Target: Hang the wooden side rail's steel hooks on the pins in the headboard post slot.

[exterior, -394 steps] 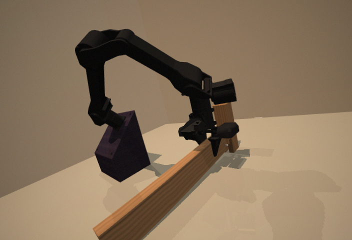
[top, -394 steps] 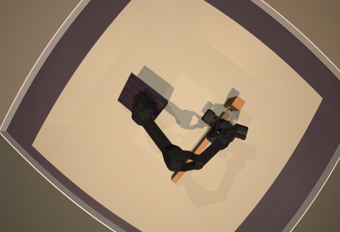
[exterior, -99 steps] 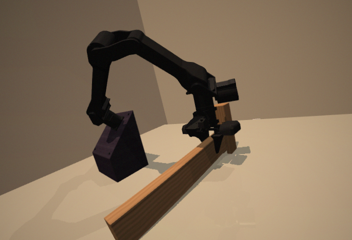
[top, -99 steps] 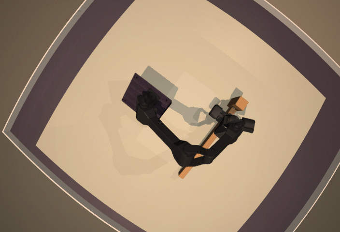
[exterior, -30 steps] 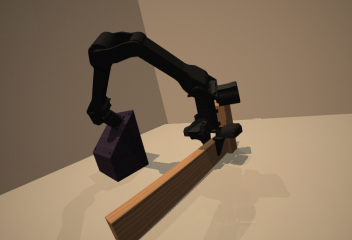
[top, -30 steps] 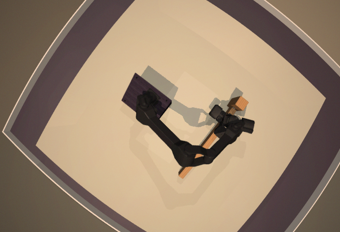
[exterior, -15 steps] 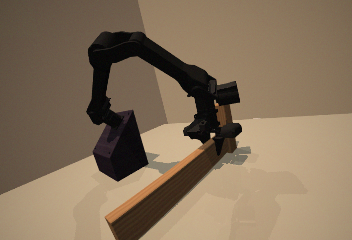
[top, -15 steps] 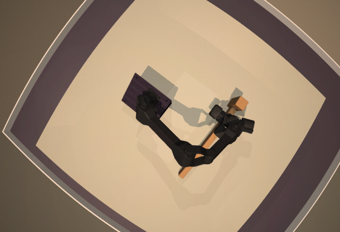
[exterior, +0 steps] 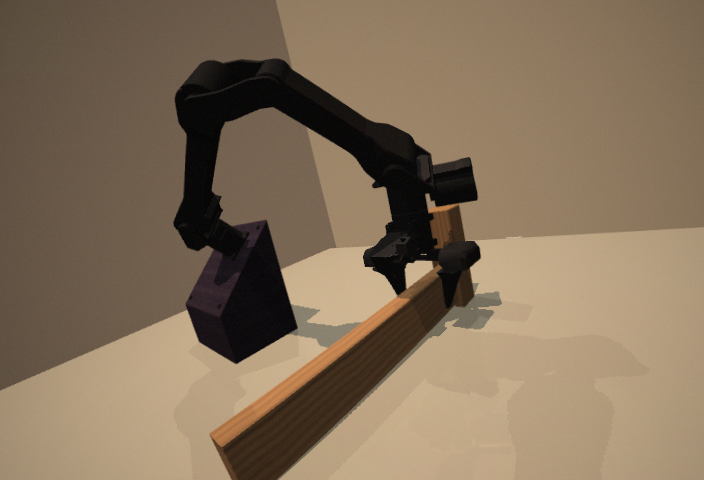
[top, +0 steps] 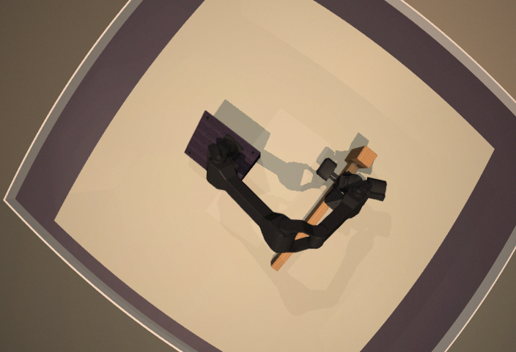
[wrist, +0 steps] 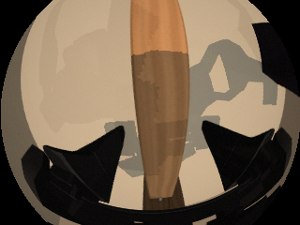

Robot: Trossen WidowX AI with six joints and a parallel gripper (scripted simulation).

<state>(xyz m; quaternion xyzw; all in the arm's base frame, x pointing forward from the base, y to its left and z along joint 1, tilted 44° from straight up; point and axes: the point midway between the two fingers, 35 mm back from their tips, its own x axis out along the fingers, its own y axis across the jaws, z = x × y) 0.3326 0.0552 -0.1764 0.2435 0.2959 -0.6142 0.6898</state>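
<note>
Right now the headboard post is 10 cm to the left of my gripper tip, 4 cm above it and 1 cm behind it.
</note>
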